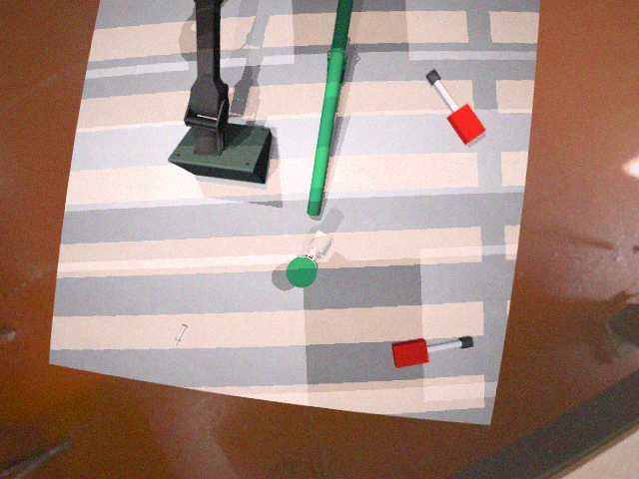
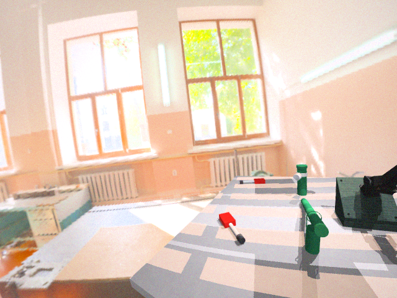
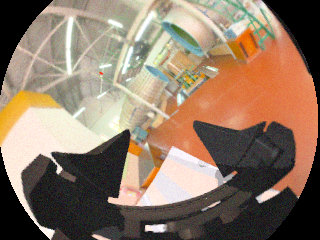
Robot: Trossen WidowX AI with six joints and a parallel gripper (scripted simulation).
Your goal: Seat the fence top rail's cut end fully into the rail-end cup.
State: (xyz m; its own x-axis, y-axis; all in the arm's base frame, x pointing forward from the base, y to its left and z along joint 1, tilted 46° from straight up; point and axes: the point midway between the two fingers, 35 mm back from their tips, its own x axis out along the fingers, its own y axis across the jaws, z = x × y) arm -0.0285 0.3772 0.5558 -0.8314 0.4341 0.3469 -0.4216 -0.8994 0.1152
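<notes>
Right now my gripper tip is 91 cm to the left of the rail-end cup, 31 cm short of it and 12 cm above it. From my gripper tip the other things lie so: green line post: 44 cm to the right, 34 cm ahead, 16 cm below; then metal piece: 116 cm to the right, 26 cm below, 6 cm behind.
</notes>
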